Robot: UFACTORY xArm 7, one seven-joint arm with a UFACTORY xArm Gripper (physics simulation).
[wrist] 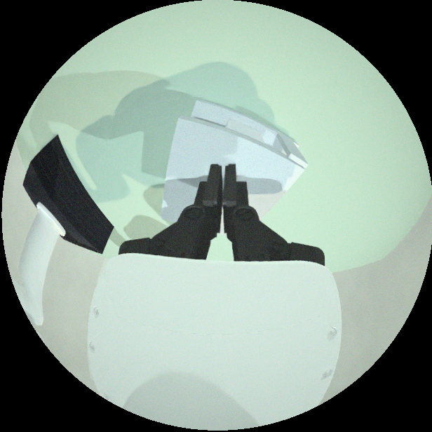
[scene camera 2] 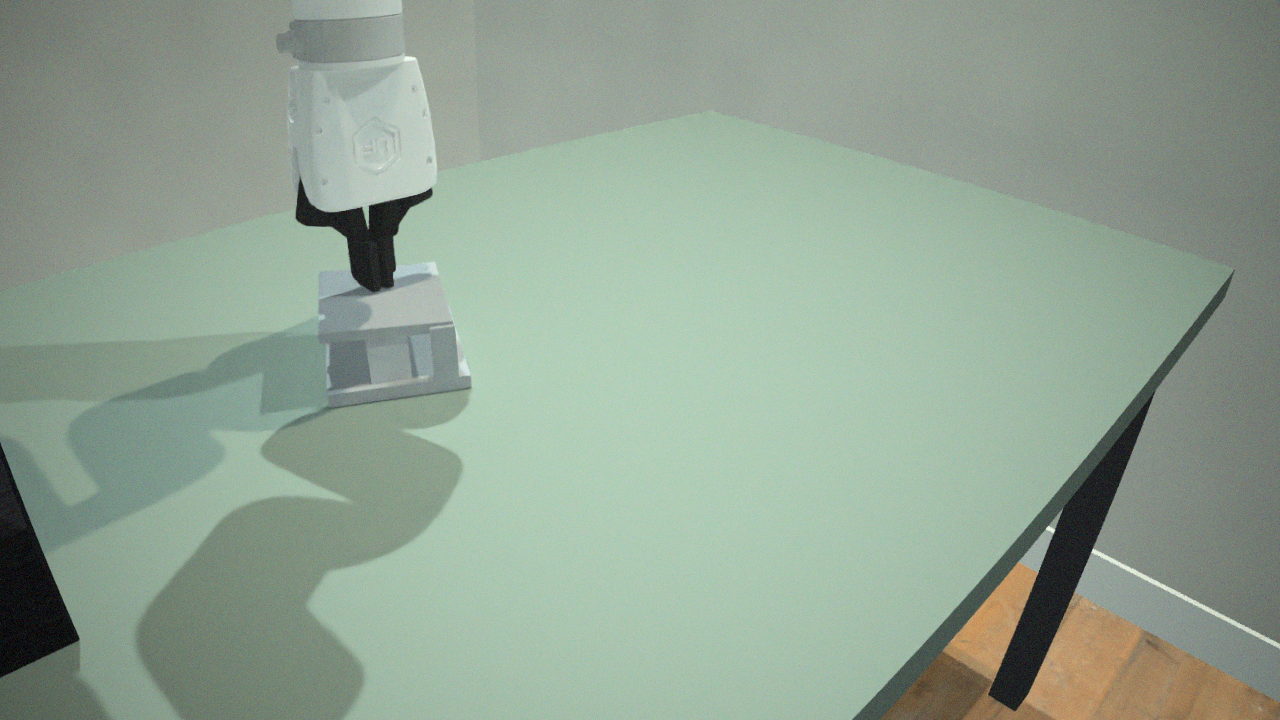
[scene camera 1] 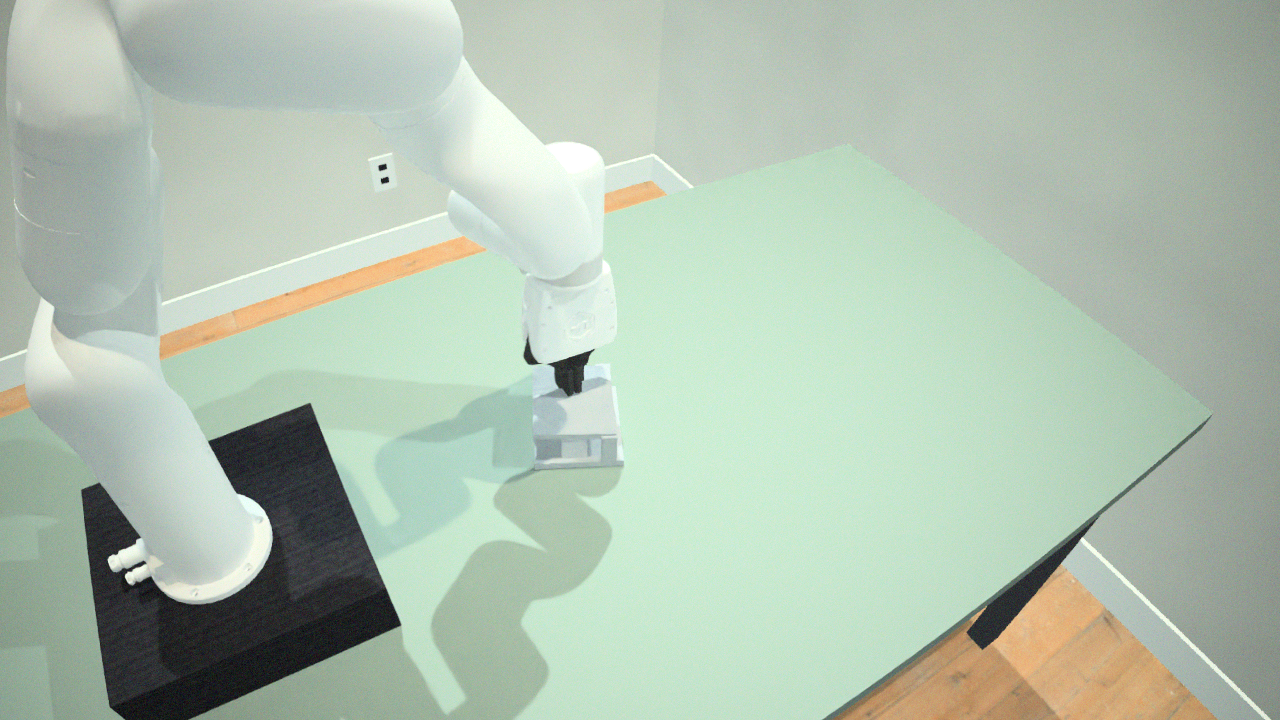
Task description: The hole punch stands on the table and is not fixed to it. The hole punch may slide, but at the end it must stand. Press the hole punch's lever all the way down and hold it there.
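Frame: origin at the arm's base, x ahead, y left, z up, level; metres.
Where they show: gripper, fingertip midpoint: (scene camera 2: 375, 285) (scene camera 1: 569, 387); arm's base at its link origin: (scene camera 1: 212, 548).
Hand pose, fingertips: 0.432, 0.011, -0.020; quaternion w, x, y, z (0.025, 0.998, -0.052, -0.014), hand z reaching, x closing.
Each offset is from my fingertips to the top centre of the thing, as dx, dy, dz. Level surfaces: height alone.
The light grey hole punch @[-0.002, -0.019, +0.001] (scene camera 1: 580, 453) (scene camera 2: 393, 390) (wrist: 210, 111) stands upright on the green table. Its lever @[-0.006, -0.017, +0.001] (scene camera 1: 586, 414) (scene camera 2: 393, 313) (wrist: 200, 150) is a wide flat plate on top and lies about level, roughly parallel to the base. My gripper (scene camera 1: 573, 392) (scene camera 2: 383, 286) (wrist: 224, 180) is shut with nothing between its fingers. It points down, and its fingertips appear to touch the lever's top near the end at the back in the scene views. The gap under that end of the lever is hidden.
The arm's black base block (scene camera 1: 295, 537) (scene camera 2: 26, 573) (wrist: 65, 195) stands on the table @[dz -0.058] (scene camera 1: 805, 402) (scene camera 2: 716, 402) (wrist: 350, 100), left of the hole punch in the scene views. The table's right edge shows in both scene views. Walls stand behind it.
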